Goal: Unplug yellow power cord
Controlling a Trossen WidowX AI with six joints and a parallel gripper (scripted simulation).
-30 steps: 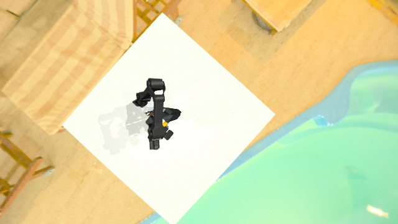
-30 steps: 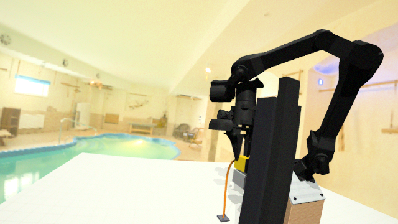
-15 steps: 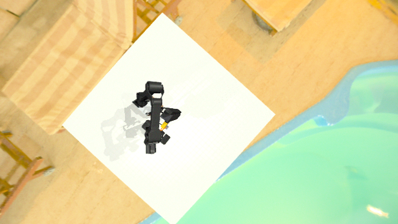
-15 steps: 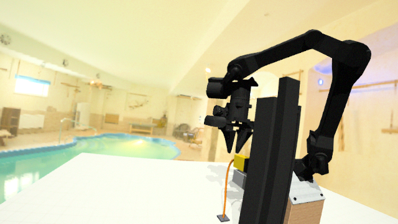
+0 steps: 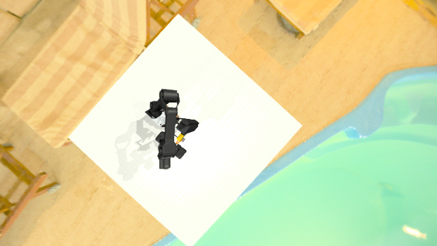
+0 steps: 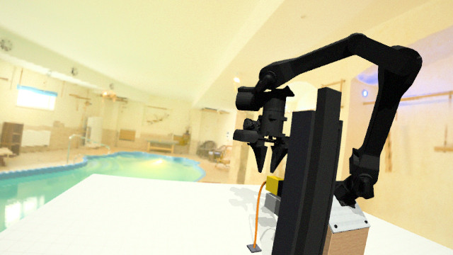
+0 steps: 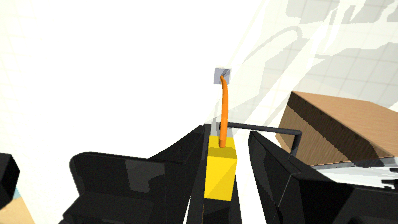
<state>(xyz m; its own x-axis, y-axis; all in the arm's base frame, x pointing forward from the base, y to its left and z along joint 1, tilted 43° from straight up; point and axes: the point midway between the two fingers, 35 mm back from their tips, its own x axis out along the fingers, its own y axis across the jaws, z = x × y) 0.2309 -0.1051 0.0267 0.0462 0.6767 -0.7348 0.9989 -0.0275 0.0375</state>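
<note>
Right now the yellow plug is 7 cm to the left of my gripper tip and 1 cm below it. From my gripper tip the other things lie so: anchor 21 cm below.
</note>
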